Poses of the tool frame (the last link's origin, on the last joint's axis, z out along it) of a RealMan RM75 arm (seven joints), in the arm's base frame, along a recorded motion.
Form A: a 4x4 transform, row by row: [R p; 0 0 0 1], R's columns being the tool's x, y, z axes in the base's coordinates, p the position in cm. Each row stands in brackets.
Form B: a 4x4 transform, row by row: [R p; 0 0 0 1], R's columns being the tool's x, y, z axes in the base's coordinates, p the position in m. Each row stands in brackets. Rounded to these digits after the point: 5 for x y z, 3 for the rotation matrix.
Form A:
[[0.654 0.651 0.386 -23.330], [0.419 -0.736 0.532 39.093], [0.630 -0.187 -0.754 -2.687], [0 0 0 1]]
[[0.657 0.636 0.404 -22.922], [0.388 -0.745 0.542 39.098], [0.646 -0.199 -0.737 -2.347], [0 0 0 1]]
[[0.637 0.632 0.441 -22.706], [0.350 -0.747 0.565 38.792], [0.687 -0.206 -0.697 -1.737], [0 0 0 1]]
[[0.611 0.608 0.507 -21.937], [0.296 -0.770 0.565 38.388], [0.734 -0.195 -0.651 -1.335], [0 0 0 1]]
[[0.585 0.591 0.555 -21.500], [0.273 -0.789 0.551 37.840], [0.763 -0.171 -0.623 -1.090], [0 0 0 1]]
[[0.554 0.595 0.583 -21.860], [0.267 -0.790 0.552 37.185], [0.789 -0.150 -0.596 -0.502], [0 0 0 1]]
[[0.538 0.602 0.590 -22.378], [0.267 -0.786 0.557 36.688], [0.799 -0.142 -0.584 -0.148], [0 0 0 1]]
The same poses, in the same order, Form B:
[[0.654 0.651 0.386 -0.23330], [0.419 -0.736 0.532 0.39093], [0.630 -0.187 -0.754 -0.02687], [0 0 0 1]]
[[0.657 0.636 0.404 -0.22922], [0.388 -0.745 0.542 0.39098], [0.646 -0.199 -0.737 -0.02347], [0 0 0 1]]
[[0.637 0.632 0.441 -0.22706], [0.350 -0.747 0.565 0.38792], [0.687 -0.206 -0.697 -0.01737], [0 0 0 1]]
[[0.611 0.608 0.507 -0.21937], [0.296 -0.770 0.565 0.38388], [0.734 -0.195 -0.651 -0.01335], [0 0 0 1]]
[[0.585 0.591 0.555 -0.21500], [0.273 -0.789 0.551 0.37840], [0.763 -0.171 -0.623 -0.01090], [0 0 0 1]]
[[0.554 0.595 0.583 -0.21860], [0.267 -0.790 0.552 0.37185], [0.789 -0.150 -0.596 -0.00502], [0 0 0 1]]
[[0.538 0.602 0.590 -0.22378], [0.267 -0.786 0.557 0.36688], [0.799 -0.142 -0.584 -0.00148], [0 0 0 1]]

